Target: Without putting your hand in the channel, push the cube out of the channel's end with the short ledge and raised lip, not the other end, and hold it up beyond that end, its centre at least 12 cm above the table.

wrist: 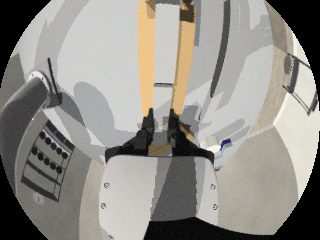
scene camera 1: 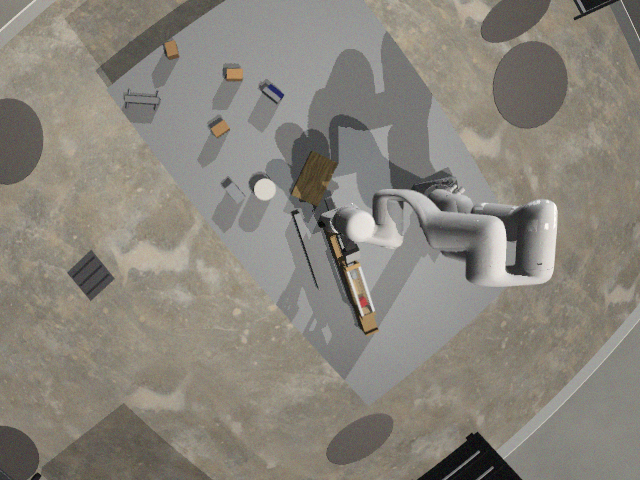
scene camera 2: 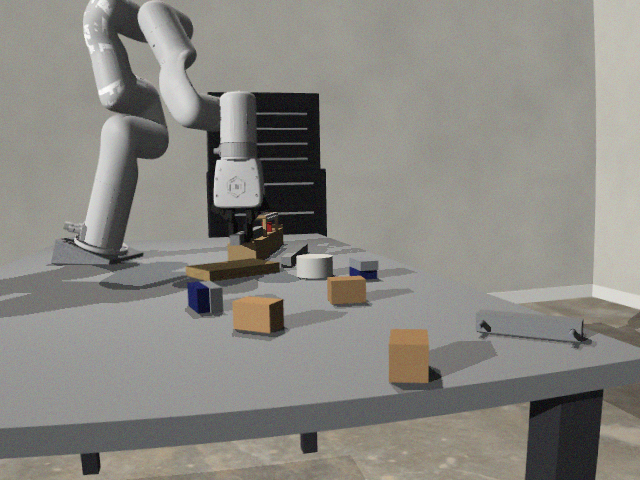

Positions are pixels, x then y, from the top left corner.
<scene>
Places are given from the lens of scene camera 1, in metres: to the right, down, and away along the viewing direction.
wooden slab (scene camera 1: 316, 174): -0.01, -0.20, 1.17
channel (scene camera 1: 332, 237): 0.04, -0.01, 1.18
</scene>
